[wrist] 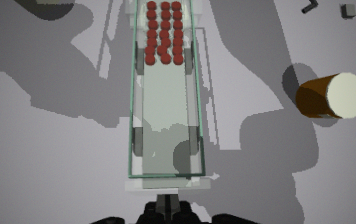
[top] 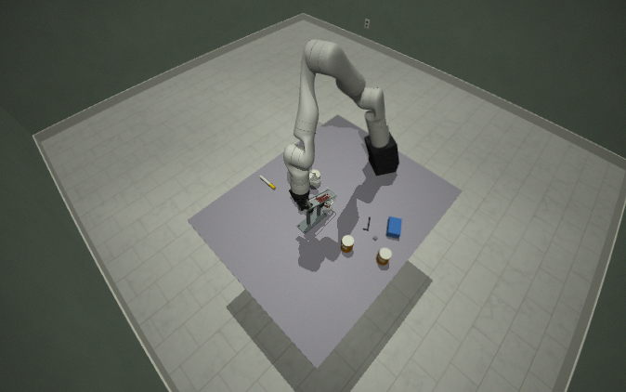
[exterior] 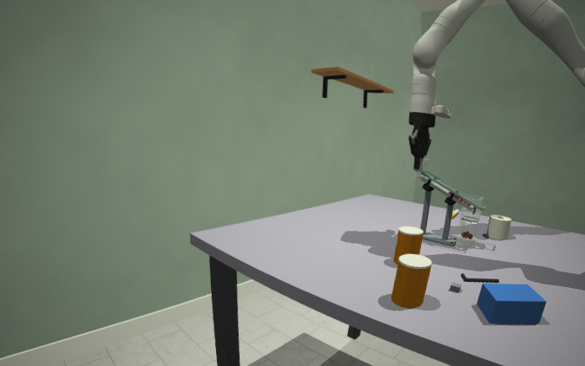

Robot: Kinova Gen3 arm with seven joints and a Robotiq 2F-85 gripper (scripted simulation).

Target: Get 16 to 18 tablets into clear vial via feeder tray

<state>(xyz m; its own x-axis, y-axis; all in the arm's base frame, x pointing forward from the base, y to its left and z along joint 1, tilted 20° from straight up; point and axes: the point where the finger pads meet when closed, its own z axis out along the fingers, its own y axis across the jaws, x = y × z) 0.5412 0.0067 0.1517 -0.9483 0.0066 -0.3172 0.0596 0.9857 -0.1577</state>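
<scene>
My gripper is now 80 mm past the feeder tray, 50 mm above it and 10 mm to the right of it. From my hand the other things lie so: black hex key 230 mm to the left, 220 mm behind, 190 mm below; clear vial 170 mm behind, 160 mm below, 10 mm to the left; white roll 250 mm behind, 170 mm below, 160 mm to the right.
</scene>
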